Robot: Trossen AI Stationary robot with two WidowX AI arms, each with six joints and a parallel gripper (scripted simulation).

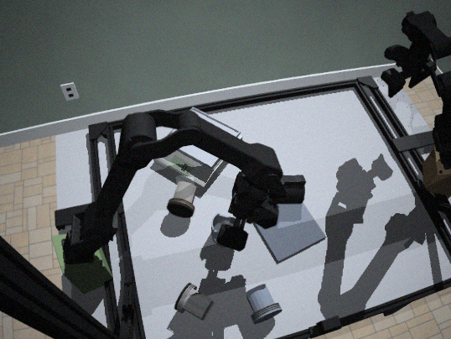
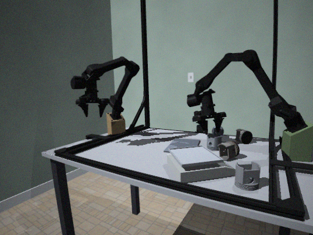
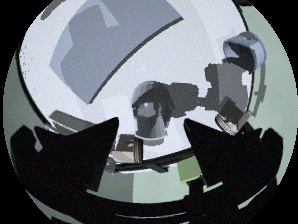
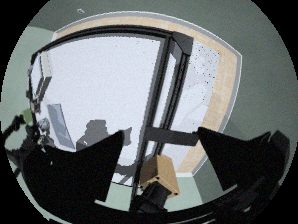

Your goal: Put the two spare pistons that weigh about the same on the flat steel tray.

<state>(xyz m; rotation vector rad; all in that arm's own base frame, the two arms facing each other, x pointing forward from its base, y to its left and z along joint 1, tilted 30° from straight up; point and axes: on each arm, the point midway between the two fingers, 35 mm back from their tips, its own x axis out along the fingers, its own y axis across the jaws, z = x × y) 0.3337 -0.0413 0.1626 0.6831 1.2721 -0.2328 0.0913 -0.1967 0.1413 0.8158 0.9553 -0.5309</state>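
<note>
Right now my left hand is 30 cm short of the white scale, 6 cm above it and 1 cm to the right of it. The rest, counted from my left hand: flat steel tray: 14 cm to the right, 11 cm below, 3 cm ahead.
</note>
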